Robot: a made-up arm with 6 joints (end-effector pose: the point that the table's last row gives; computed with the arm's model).
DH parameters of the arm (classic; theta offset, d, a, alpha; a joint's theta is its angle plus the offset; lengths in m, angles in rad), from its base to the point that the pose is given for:
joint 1: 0 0.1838 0 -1.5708
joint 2: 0.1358 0 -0.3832 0
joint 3: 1.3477 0 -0.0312 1.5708
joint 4: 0 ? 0 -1.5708
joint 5: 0 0 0.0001 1.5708
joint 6: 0 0.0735 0 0
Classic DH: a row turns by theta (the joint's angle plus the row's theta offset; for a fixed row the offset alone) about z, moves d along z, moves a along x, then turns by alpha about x.
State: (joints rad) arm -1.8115 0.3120 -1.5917 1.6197 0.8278 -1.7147
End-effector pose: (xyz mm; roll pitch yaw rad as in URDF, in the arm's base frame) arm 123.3 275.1 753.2 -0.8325 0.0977 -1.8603
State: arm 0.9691 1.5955 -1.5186 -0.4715 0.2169 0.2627
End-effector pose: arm 282.3 398.4 583.5 -2.2787 1.2878 -1.3892
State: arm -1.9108 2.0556 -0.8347 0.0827 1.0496 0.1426
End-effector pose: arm -114.9 -340.6 126.8 -3.0839 -0.6122 1.0061
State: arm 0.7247 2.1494 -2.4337 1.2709 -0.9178 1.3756
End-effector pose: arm 490.9 360.2 663.7 0.1219 -1.1124 2.7246
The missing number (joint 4, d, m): 0.3554
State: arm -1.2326 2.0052 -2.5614 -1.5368 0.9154 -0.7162
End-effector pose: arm 114.0 -499.9 769.8 -1.2151 -0.1542 2.4183
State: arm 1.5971 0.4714 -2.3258 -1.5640 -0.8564 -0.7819
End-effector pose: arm -42.5 -491.7 767.2 0.8919 -0.2479 -1.0387
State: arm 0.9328 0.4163 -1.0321 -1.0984 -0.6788 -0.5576
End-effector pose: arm -59.9 -11.9 691.4 -0.6105 -0.4946 -0.2950
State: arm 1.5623 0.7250 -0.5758 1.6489 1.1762 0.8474
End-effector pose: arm -66.5 135.9 487.1 1.4899 -0.9331 -1.9134
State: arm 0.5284 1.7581 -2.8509 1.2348 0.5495 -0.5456
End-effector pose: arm 209.5 164.3 940.7 0.0016 0.7627 1.3254
